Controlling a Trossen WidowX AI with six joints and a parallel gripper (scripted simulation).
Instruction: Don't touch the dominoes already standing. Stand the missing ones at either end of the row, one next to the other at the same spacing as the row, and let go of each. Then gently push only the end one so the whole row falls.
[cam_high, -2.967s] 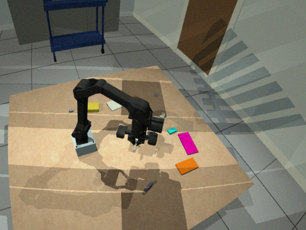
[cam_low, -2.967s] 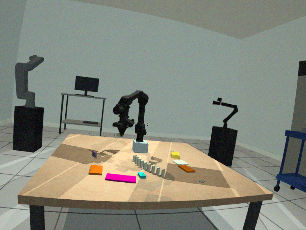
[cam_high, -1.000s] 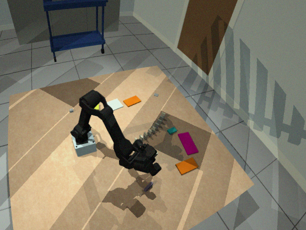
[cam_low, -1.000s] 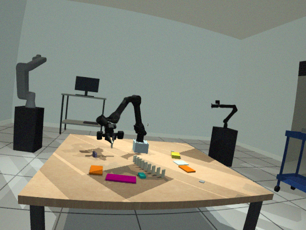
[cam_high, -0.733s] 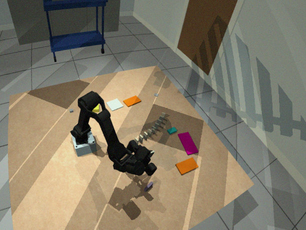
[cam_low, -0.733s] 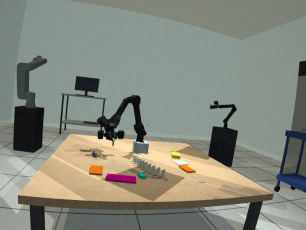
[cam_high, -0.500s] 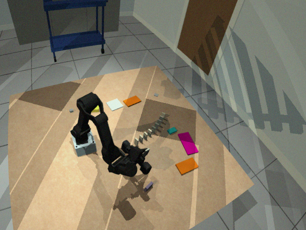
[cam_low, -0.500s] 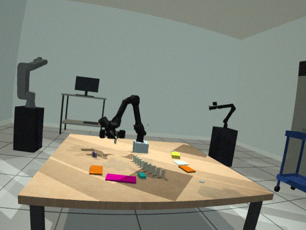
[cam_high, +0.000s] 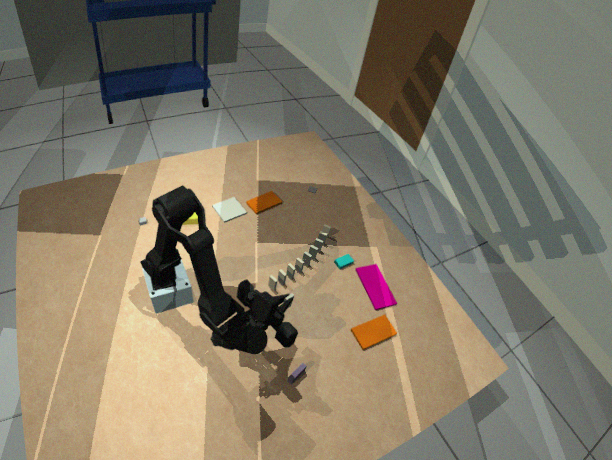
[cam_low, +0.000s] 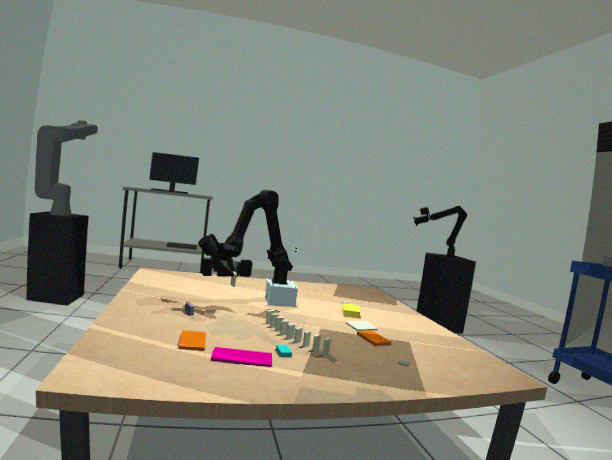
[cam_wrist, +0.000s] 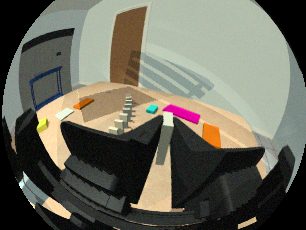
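My gripper tip is now 15 cm to the left of the purple block, 14 cm above it and 2 cm past it. From my gripper tip the other things lie so: orange slab (24 cm ahead, 15 cm below, 11 cm to the right); then teal block (27 cm ahead, 16 cm to the left, 15 cm below); then magenta slab (33 cm ahead, 16 cm below, 4 cm to the left).
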